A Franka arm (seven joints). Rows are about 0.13 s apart.
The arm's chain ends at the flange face. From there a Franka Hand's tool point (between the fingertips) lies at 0.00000 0.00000 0.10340 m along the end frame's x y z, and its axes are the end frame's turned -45 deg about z.
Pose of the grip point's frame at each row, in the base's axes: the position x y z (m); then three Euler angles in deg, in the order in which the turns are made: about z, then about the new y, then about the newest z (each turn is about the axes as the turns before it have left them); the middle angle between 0 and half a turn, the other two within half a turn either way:
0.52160, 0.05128, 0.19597, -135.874, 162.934, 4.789
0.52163, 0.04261, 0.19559, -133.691, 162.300, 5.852
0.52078, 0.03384, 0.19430, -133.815, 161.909, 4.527
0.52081, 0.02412, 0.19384, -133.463, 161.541, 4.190
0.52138, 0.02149, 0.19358, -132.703, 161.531, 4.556
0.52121, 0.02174, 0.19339, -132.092, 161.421, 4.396
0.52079, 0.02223, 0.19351, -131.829, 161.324, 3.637
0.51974, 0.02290, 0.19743, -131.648, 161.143, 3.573
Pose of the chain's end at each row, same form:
0.54338, 0.07241, 0.29482, -135.874, 162.934, 49.789
0.54335, 0.06534, 0.29410, -133.691, 162.300, 50.852
0.54301, 0.05701, 0.29259, -133.815, 161.909, 49.527
0.54333, 0.04788, 0.29192, -133.463, 161.541, 49.190
0.54360, 0.04556, 0.29165, -132.703, 161.531, 49.556
0.54329, 0.04619, 0.29140, -132.092, 161.421, 49.396
0.54287, 0.04690, 0.29147, -131.829, 161.324, 48.637
0.54195, 0.04787, 0.29528, -131.648, 161.143, 48.573

